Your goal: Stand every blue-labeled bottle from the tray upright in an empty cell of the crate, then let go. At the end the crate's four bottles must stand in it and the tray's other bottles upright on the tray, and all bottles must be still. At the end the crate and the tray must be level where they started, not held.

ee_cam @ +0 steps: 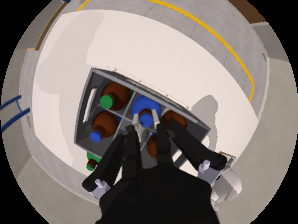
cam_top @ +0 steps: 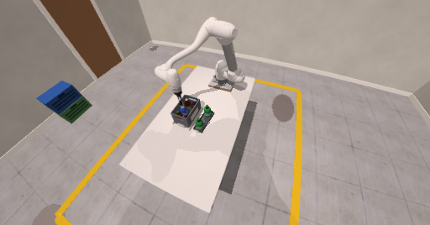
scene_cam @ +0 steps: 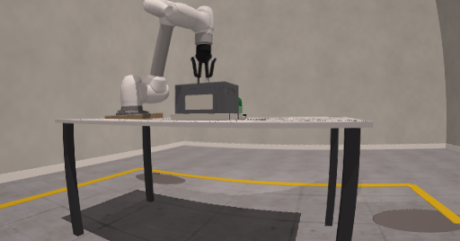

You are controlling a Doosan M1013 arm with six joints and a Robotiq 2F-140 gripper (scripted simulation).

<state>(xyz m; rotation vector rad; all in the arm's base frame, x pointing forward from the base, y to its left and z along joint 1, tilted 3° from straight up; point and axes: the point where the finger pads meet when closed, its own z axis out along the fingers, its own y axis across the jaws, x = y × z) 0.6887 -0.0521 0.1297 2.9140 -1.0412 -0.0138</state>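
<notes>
Now: hand 9 cm above the blue-labeled bottle. Also, from my hand: grey crate 1 cm behind, 4 cm to the left, 9 cm below; tray 5 cm behind, 23 cm to the left, 16 cm below; green bottle 4 cm ahead, 24 cm to the left, 9 cm below.
</notes>
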